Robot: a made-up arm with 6 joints.
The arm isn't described. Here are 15 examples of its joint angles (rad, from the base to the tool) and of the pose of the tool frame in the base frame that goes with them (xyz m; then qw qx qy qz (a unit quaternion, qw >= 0)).
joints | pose
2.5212 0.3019 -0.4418 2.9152 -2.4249 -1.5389 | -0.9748 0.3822 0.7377 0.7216 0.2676 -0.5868 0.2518
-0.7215 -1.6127 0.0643 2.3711 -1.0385 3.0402 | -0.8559 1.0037 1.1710 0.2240 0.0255 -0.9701 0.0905
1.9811 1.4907 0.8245 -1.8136 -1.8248 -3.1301 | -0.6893 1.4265 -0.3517 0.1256 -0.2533 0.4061 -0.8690
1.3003 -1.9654 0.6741 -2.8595 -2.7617 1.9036 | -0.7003 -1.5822 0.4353 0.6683 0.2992 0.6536 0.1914
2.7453 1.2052 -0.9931 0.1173 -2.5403 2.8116 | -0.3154 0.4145 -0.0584 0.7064 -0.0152 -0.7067 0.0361
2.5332 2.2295 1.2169 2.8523 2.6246 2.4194 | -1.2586 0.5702 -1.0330 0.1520 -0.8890 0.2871 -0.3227
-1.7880 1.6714 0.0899 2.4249 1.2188 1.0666 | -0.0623 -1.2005 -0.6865 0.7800 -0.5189 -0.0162 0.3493
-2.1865 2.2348 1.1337 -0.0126 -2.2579 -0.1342 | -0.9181 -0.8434 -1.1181 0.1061 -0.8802 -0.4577 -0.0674
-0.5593 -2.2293 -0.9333 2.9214 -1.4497 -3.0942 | -0.3910 0.5468 0.5908 0.1816 -0.1680 -0.9652 -0.0850
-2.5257 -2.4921 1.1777 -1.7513 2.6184 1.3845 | 1.2826 0.8500 -0.7260 0.2628 0.0457 -0.9511 0.1561
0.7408 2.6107 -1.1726 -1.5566 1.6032 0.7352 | -0.0353 -0.0374 0.1967 0.0952 -0.9136 0.3946 -0.0243
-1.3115 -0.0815 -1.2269 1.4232 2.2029 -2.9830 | 0.0981 -0.5205 0.6317 0.2514 0.8973 0.0885 0.3520
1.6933 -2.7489 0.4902 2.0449 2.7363 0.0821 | 0.0371 -1.2815 -0.9424 0.2021 0.4799 0.6499 0.5536
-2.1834 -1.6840 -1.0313 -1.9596 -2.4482 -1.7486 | 0.1684 0.0666 0.5722 0.2728 0.9410 0.1764 -0.0948
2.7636 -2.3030 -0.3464 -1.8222 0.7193 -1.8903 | 0.7861 -0.3824 0.5799 0.8208 -0.0705 -0.4870 0.2899
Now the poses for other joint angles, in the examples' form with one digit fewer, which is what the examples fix.
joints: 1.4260 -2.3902 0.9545 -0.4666 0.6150 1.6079
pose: -0.001 -1.634 -0.491 0.140 0.747 -0.388 -0.521
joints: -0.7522 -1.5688 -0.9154 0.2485 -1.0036 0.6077
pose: -0.426 0.050 0.935 0.831 -0.276 0.316 -0.366
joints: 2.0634 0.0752 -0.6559 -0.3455 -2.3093 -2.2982
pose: -0.111 0.729 0.680 0.681 -0.392 0.345 -0.513
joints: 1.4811 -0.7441 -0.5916 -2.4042 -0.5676 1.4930
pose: -0.173 0.246 1.049 0.432 0.410 0.146 0.790
